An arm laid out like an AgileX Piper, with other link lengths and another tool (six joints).
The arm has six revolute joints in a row. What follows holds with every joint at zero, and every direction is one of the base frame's.
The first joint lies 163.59 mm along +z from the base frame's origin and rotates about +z.
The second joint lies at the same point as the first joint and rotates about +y.
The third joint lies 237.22 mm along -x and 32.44 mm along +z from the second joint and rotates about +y.
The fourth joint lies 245.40 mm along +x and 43.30 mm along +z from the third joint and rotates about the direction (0.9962, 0, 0.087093).
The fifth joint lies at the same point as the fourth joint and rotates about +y.
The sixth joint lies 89.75 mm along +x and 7.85 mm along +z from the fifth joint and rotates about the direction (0.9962, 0, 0.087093).
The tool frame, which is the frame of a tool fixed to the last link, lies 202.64 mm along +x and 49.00 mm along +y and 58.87 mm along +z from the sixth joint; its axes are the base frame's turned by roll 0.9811, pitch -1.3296 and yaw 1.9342 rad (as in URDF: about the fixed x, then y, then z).
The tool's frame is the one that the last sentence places.
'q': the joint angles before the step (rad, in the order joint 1, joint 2, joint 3, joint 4, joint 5, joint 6). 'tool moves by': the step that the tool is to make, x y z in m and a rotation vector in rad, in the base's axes. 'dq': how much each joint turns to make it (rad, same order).
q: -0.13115 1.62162 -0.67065 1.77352 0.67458 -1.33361
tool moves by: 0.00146 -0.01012 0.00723 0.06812 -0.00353 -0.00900
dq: -0.06331 0.02604 -0.00215 0.00001 0.08834 0.00229
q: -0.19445 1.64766 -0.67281 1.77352 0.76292 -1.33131
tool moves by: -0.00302 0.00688 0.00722 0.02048 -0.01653 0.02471
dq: -0.00211 0.00161 -0.00046 0.00000 0.03698 -0.00861
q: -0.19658 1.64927 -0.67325 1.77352 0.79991 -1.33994
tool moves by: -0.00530 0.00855 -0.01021 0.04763 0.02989 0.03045
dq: -0.00611 0.05634 -0.00169 0.00002 0.05667 -0.00622
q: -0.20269 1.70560 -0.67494 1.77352 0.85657 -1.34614
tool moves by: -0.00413 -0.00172 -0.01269 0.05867 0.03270 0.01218
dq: -0.03638 0.07474 -0.00002 -0.00001 0.07325 -0.01988
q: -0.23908 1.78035 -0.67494 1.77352 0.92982 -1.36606
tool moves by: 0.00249 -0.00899 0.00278 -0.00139 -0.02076 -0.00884
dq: -0.03001 0.00914 -0.00423 0.00002 0.01918 -0.02718
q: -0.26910 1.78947 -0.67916 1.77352 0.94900 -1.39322
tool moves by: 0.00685 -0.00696 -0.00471 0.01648 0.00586 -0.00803
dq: -0.01907 0.04754 -0.03055 -0.00001 0.01889 -0.00376
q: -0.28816 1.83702 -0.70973 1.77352 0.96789 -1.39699
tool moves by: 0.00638 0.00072 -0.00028 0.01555 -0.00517 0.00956
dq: 0.00001 0.04116 -0.03782 0.00001 0.01935 0.00002
